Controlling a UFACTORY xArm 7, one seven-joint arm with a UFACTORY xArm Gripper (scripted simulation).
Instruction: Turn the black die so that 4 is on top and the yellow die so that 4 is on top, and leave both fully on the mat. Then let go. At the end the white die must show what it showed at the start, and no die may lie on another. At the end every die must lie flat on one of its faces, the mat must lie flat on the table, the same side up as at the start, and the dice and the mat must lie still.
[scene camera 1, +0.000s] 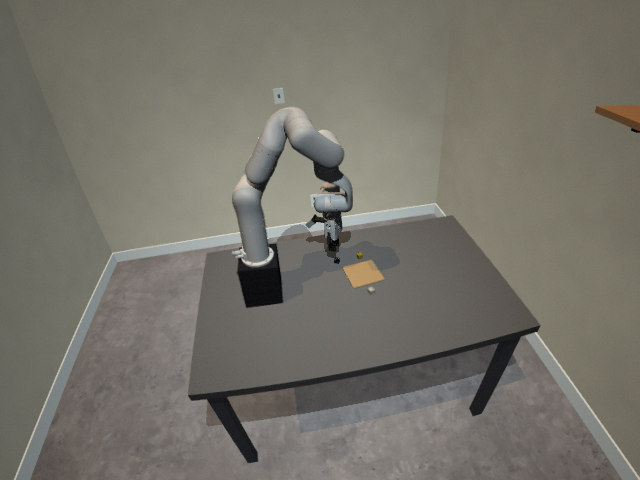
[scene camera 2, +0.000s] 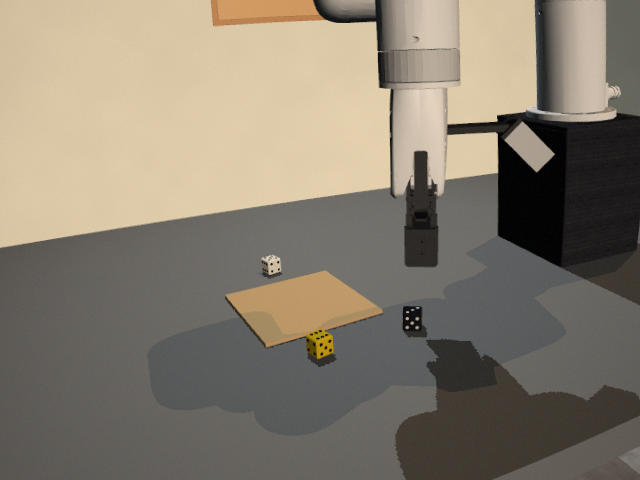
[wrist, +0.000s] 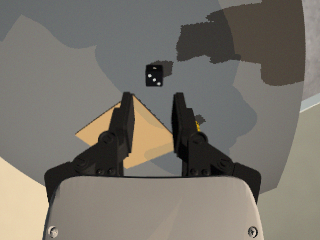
Labels:
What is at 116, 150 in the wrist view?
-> My gripper.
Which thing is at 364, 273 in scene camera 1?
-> A tan mat.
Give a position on a tan mat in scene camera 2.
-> At 283, 311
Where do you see a tan mat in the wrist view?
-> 151, 139

